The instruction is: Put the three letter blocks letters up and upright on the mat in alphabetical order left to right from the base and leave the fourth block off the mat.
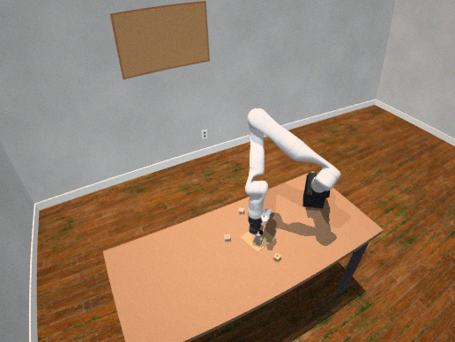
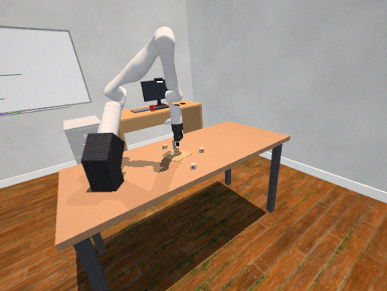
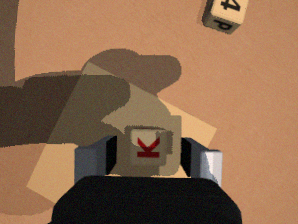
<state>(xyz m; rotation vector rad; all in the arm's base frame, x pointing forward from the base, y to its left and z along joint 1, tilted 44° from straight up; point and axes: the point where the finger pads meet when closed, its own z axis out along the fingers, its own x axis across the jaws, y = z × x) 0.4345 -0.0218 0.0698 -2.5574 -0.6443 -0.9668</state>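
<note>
Right now my hand is 4 cm above the block. The rest, counted from my hand: pale square mat: 1 cm behind, 3 cm to the right, 6 cm below.
</note>
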